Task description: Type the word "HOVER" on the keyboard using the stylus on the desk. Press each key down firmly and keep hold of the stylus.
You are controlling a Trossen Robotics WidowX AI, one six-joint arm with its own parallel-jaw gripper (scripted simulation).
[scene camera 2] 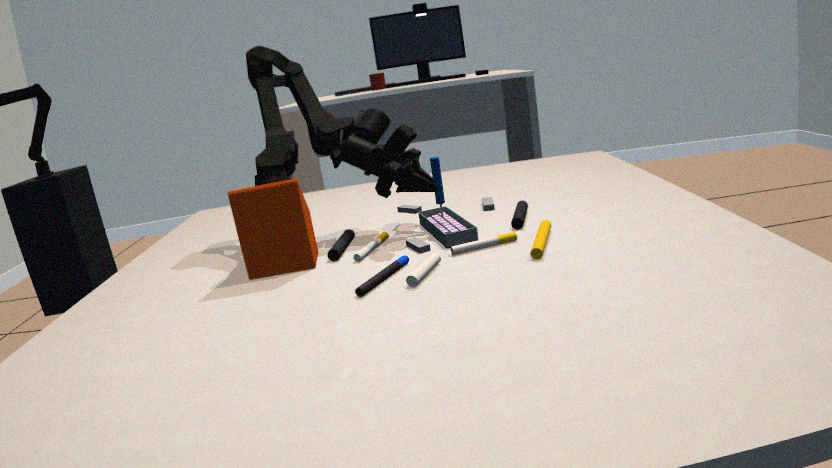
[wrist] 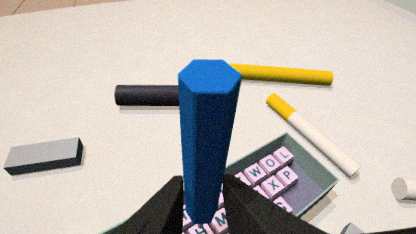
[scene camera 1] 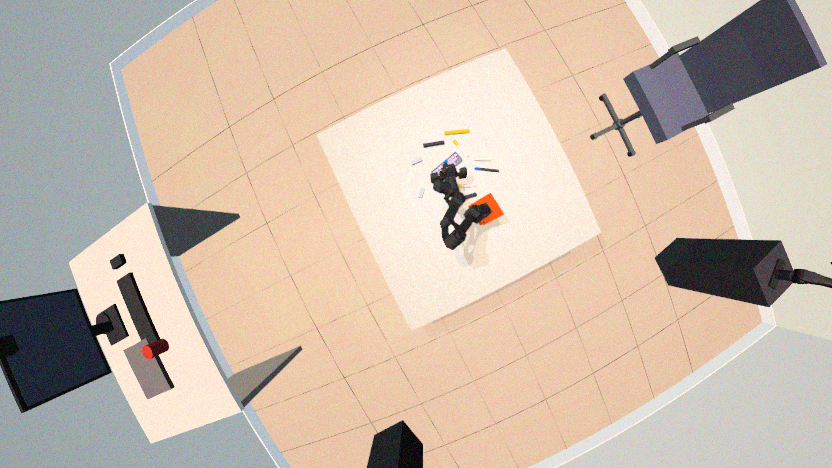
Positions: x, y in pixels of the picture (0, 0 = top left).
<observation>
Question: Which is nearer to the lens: the blue stylus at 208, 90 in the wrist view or the black marker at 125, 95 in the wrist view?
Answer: The blue stylus.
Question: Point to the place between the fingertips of my gripper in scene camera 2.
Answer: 438, 188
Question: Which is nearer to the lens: the blue stylus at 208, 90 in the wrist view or the yellow marker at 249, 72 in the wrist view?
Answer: The blue stylus.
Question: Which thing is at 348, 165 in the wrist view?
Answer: A white yellow-capped pen.
</observation>
